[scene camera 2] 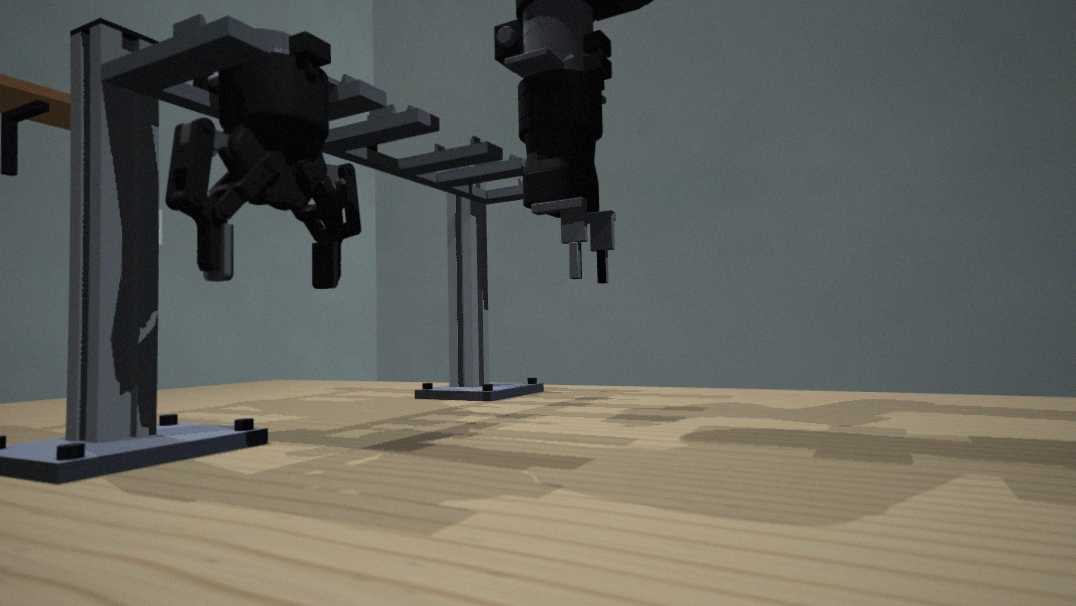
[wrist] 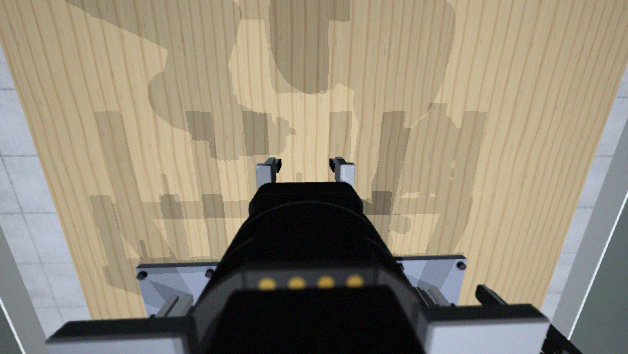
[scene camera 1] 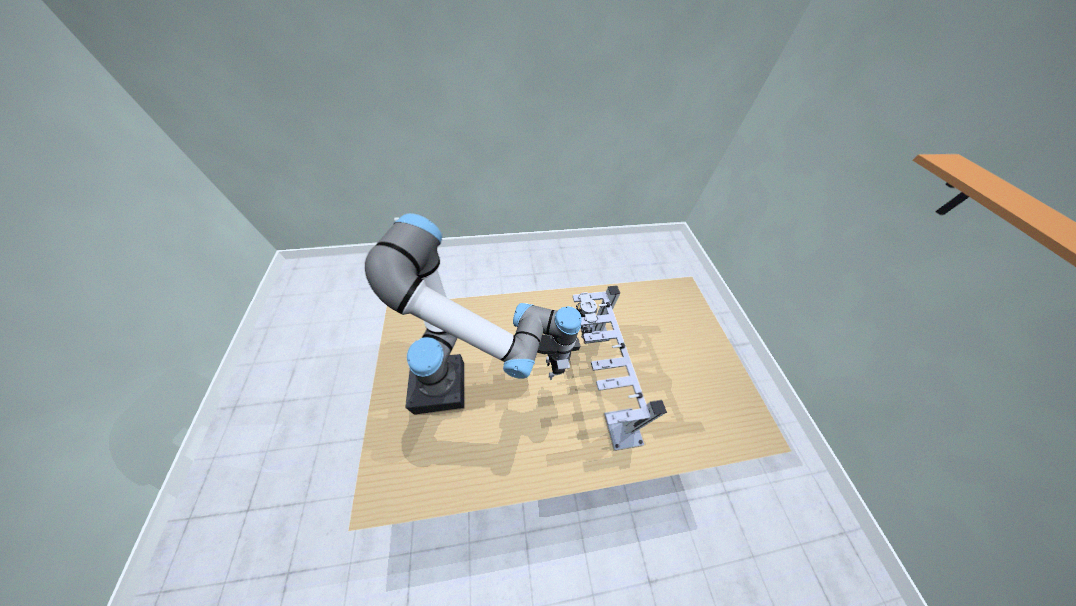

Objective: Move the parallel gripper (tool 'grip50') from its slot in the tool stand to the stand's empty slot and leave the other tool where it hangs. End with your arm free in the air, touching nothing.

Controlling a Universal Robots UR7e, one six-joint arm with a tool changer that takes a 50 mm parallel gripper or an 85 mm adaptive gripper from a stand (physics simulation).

A black adaptive gripper [scene camera 2: 274, 110]: 0.49 m from the lens. A parallel gripper [scene camera 2: 560, 99] is 0.55 m from the lens. A tool stand [scene camera 2: 118, 76] is 0.56 m from the lens. The marked spots on the tool stand and the black adaptive gripper are 0.12 m apart.
